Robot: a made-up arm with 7 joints. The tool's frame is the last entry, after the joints.
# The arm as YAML. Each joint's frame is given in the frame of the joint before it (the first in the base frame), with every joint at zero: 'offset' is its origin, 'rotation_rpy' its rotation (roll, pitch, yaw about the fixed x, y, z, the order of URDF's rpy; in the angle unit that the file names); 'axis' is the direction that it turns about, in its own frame. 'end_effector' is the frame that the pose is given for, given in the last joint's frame.
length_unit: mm
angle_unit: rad
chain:
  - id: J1
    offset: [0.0, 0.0, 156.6]
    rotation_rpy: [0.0, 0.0, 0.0]
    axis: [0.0, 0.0, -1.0]
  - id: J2
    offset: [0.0, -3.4, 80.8]
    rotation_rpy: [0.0, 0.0, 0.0]
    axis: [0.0, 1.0, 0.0]
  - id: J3
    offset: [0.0, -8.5, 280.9]
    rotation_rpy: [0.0, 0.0, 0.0]
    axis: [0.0, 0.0, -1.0]
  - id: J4
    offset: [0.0, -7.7, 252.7]
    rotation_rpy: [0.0, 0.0, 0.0]
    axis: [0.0, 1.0, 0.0]
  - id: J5
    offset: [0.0, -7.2, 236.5]
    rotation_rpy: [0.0, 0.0, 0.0]
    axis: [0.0, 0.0, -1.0]
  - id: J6
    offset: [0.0, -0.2, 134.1]
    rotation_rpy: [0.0, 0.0, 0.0]
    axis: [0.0, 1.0, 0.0]
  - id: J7
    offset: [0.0, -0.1, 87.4]
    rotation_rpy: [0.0, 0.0, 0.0]
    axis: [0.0, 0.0, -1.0]
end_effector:
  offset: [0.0, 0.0, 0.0]
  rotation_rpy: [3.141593, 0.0, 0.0]
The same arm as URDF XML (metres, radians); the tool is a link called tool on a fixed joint. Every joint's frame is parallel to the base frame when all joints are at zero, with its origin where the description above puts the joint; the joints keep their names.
<robot name="arm">
  <link name="base"/>
  <link name="link1"/>
  <link name="link2"/>
  <link name="link3"/>
  <link name="link4"/>
  <link name="link5"/>
  <link name="link6"/>
  <link name="link7"/>
  <link name="tool"/>
  <joint name="J1" type="continuous">
    <parent link="base"/>
    <child link="link1"/>
    <origin xyz="0 0 0.1566" rpy="0 0 0"/>
    <axis xyz="0 0 -1"/>
  </joint>
  <joint name="J2" type="continuous">
    <parent link="link1"/>
    <child link="link2"/>
    <origin xyz="0 -0.0034 0.0808" rpy="0 0 0"/>
    <axis xyz="0 1 0"/>
  </joint>
  <joint name="J3" type="continuous">
    <parent link="link2"/>
    <child link="link3"/>
    <origin xyz="0 -0.0085 0.2809" rpy="0 0 0"/>
    <axis xyz="0 0 -1"/>
  </joint>
  <joint name="J4" type="continuous">
    <parent link="link3"/>
    <child link="link4"/>
    <origin xyz="0 -0.0077 0.2527" rpy="0 0 0"/>
    <axis xyz="0 1 0"/>
  </joint>
  <joint name="J5" type="continuous">
    <parent link="link4"/>
    <child link="link5"/>
    <origin xyz="0 -0.0072 0.2365" rpy="0 0 0"/>
    <axis xyz="0 0 -1"/>
  </joint>
  <joint name="J6" type="continuous">
    <parent link="link5"/>
    <child link="link6"/>
    <origin xyz="0 -0.0002 0.1341" rpy="0 0 0"/>
    <axis xyz="0 1 0"/>
  </joint>
  <joint name="J7" type="continuous">
    <parent link="link6"/>
    <child link="link7"/>
    <origin xyz="0 -0.0001 0.0874" rpy="0 0 0"/>
    <axis xyz="0 0 -1"/>
  </joint>
  <joint name="tool_fixed" type="fixed">
    <parent link="link7"/>
    <child link="tool"/>
    <origin xyz="0 0 0" rpy="-3.1416 0 0"/>
  </joint>
</robot>

